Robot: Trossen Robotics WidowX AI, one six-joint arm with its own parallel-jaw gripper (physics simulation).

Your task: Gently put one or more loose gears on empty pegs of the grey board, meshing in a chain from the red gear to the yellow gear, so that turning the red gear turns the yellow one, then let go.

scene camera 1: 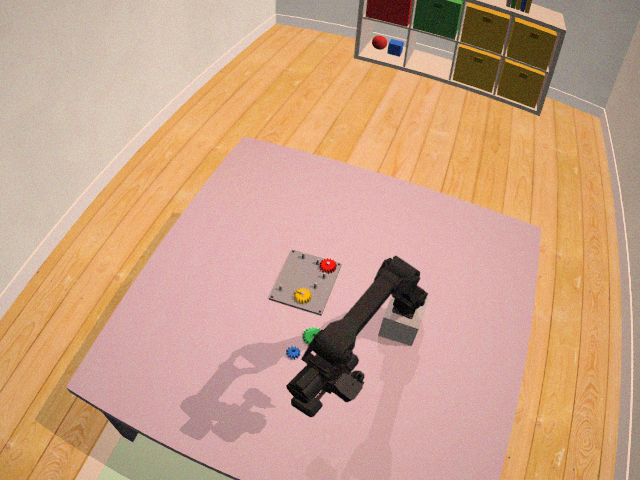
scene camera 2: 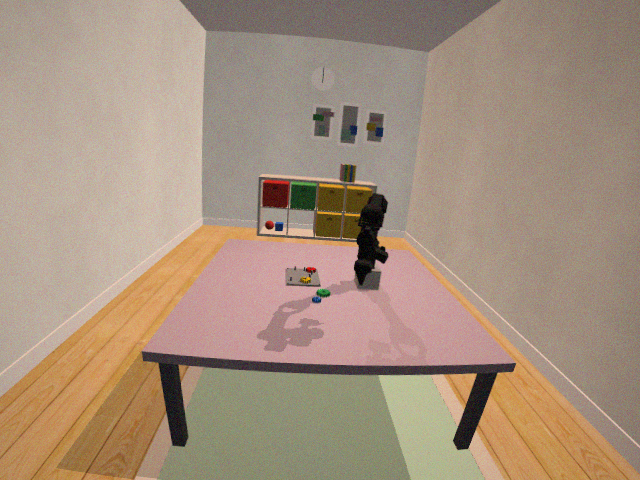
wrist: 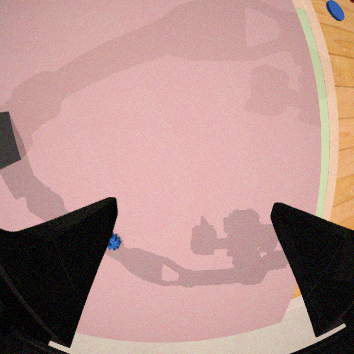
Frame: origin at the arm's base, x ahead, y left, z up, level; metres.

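Seen in the pictures: gripper, fingertip midpoint: (scene camera 1: 323,395) (scene camera 2: 361,280) (wrist: 198,208); arm's base at its link origin: (scene camera 1: 405,306).
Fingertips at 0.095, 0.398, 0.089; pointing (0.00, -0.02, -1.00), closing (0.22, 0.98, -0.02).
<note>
Pixels of each thing's top centre, then the offset from my fingertips to it, as dx, dy, dz. Level surfaces: height alone.
- grey board at its top centre: (scene camera 1: 306,276) (scene camera 2: 303,272) +0.230, -0.436, -0.164
- yellow gear at its top centre: (scene camera 1: 303,293) (scene camera 2: 305,278) +0.213, -0.372, -0.168
- loose green gear at its top centre: (scene camera 1: 313,335) (scene camera 2: 323,291) +0.125, -0.254, -0.177
- smaller loose blue gear at its top centre: (wrist: 108,243) (scene camera 1: 293,351) (scene camera 2: 316,297) +0.157, -0.178, -0.177
- pink table at its surface level: dz -0.195
The grey board (scene camera 1: 297,276) (scene camera 2: 294,283) lies on the table with the red gear (scene camera 1: 327,265) (scene camera 2: 310,269) at its back right and the yellow gear (scene camera 1: 302,295) (scene camera 2: 306,280) near its front. Several bare pegs stand on it. A loose green gear (scene camera 1: 310,335) (scene camera 2: 323,292) lies in front of the board, partly behind the arm in scene camera 1. A smaller loose blue gear (scene camera 1: 293,352) (scene camera 2: 316,299) (wrist: 114,242) lies beside it, partly behind a finger in the wrist view. My gripper (wrist: 198,208) is wide open and empty, high above the table. The board is not visible in the wrist view.
The pink table (scene camera 1: 206,248) (scene camera 2: 232,330) carries the arm's grey base block (scene camera 1: 399,330) (scene camera 2: 371,280), right of the board. The arm's shadows fall across the tabletop. A shelf unit (scene camera 1: 356,43) (scene camera 2: 258,206) with coloured bins stands against the far wall.
</note>
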